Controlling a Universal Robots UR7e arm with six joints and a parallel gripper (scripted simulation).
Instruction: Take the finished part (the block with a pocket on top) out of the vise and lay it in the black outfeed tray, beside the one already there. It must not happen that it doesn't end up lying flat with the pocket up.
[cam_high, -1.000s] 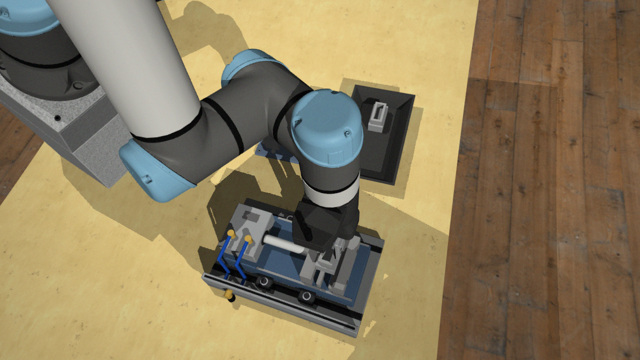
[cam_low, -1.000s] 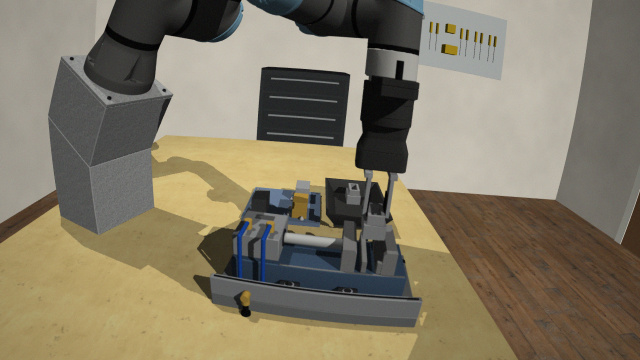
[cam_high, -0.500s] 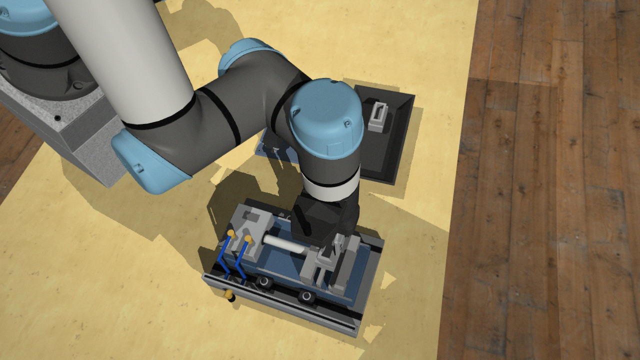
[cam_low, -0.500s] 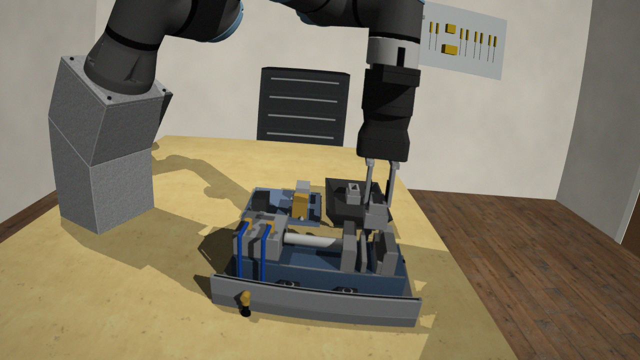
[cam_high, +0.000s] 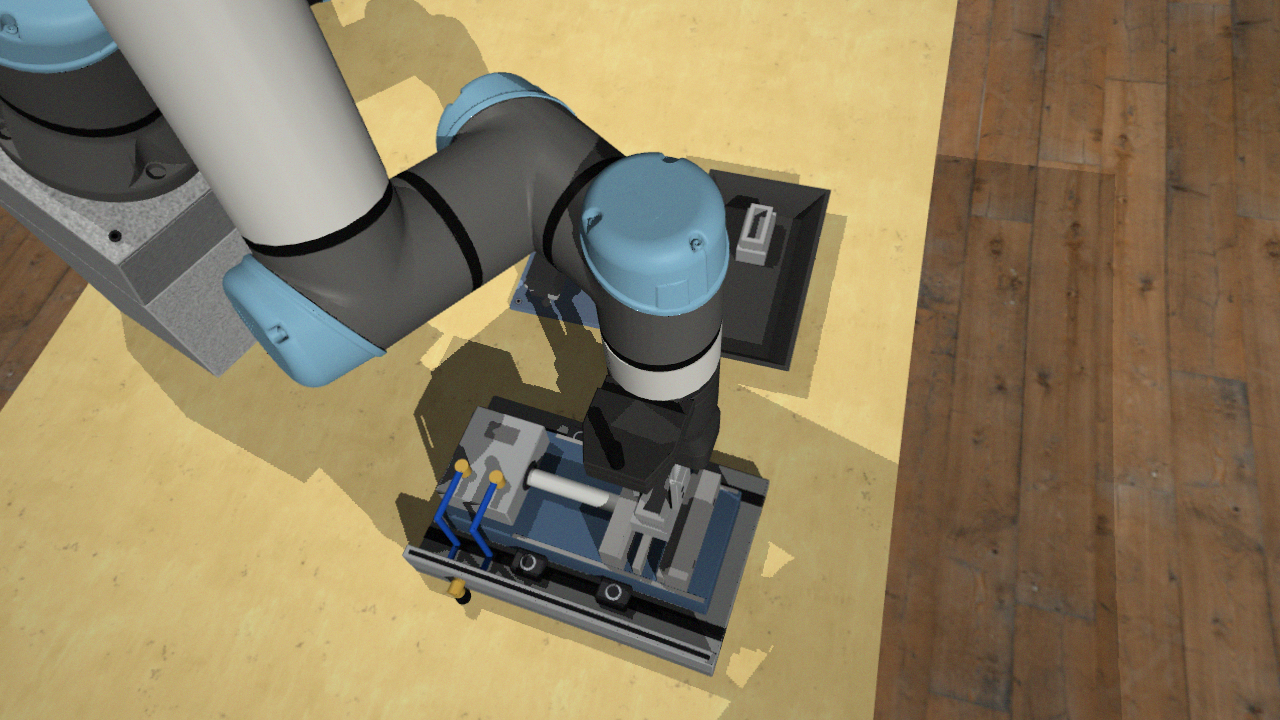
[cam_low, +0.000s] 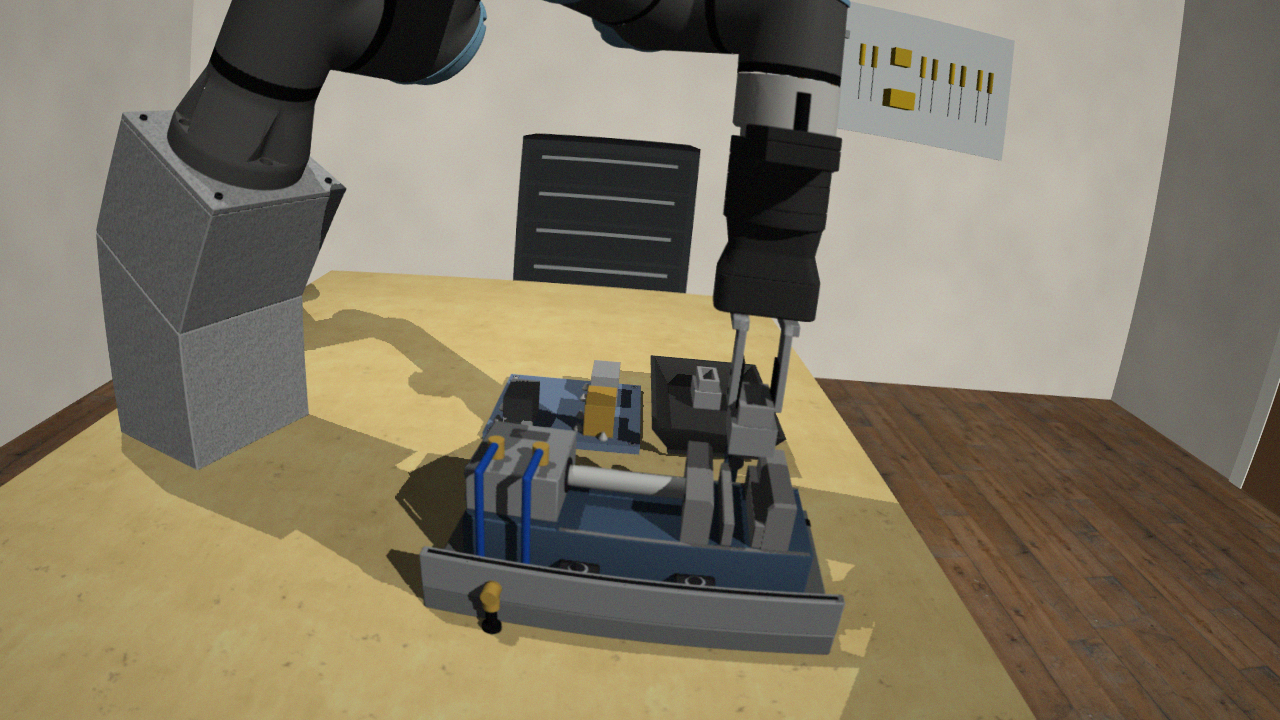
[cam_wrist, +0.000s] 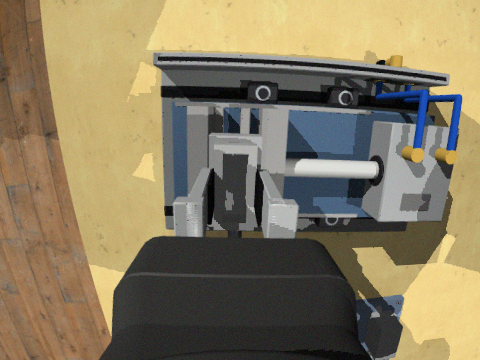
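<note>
Right now the white rod is 9 cm below my hand, 8 cm behind it and 3 cm to the left of it. From my hand the other things lie so: blue fixture plate: 34 cm to the left, 17 cm below, 8 cm behind; yellow block: 29 cm to the left, 14 cm below, 5 cm behind; vise: 13 cm below, 7 cm behind, 2 cm to the left.
</note>
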